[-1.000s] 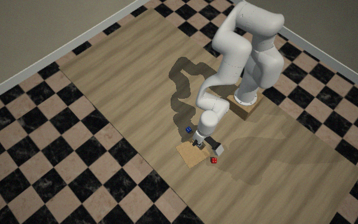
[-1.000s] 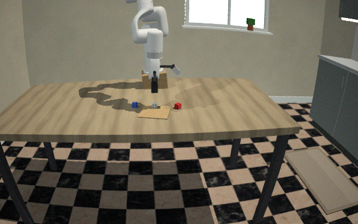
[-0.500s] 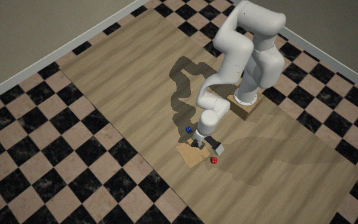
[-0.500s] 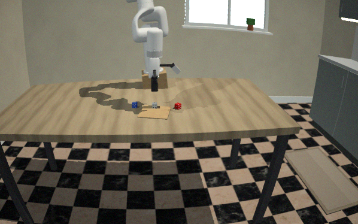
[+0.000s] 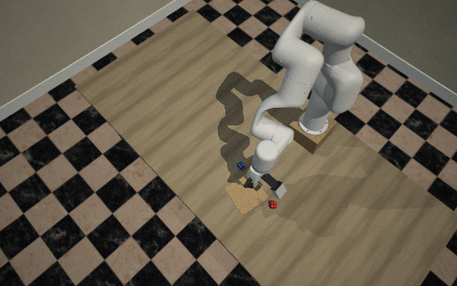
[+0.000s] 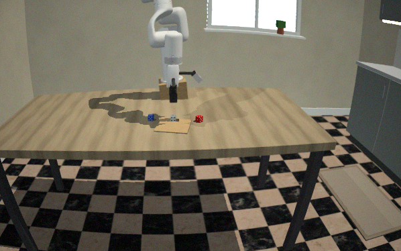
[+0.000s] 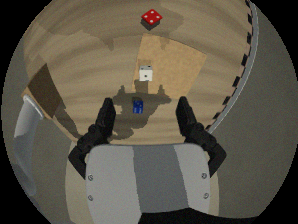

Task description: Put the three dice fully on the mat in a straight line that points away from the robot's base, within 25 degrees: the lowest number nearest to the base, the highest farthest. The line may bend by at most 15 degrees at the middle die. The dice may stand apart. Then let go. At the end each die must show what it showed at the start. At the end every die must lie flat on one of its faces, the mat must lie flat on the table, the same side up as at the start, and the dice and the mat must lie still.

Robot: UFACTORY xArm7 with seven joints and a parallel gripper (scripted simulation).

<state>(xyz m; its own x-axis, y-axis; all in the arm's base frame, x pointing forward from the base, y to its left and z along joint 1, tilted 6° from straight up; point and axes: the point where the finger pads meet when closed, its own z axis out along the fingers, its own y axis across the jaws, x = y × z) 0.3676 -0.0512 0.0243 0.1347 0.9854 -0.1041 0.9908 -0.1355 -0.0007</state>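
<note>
Right now my hand is 2 cm short of the red die, 11 cm to the right of it and 10 cm above it. From my hand the other things lie so: blue die (3 cm behind, 10 cm to the right, 10 cm below); white die (10 cm below); tan mat (5 cm ahead, 1 cm to the right, 11 cm below).
</note>
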